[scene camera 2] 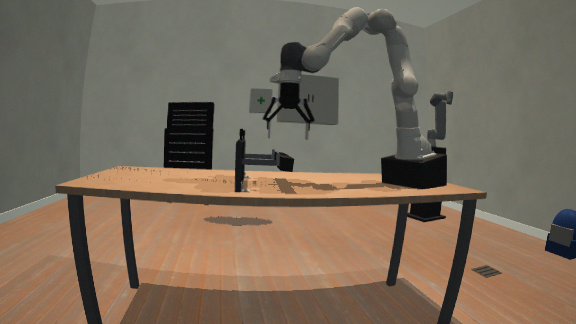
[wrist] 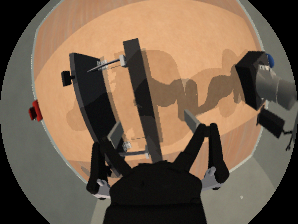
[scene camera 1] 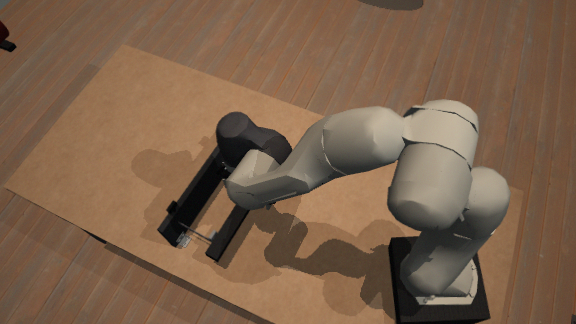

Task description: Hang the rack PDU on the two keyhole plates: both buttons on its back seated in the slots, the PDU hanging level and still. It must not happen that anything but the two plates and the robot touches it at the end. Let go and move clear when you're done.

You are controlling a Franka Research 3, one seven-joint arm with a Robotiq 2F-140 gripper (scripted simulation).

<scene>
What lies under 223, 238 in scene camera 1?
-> A rack PDU.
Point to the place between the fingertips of my gripper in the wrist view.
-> At 152, 121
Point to a black upright stand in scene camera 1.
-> At 191, 207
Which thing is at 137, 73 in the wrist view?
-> A rack PDU.
</scene>
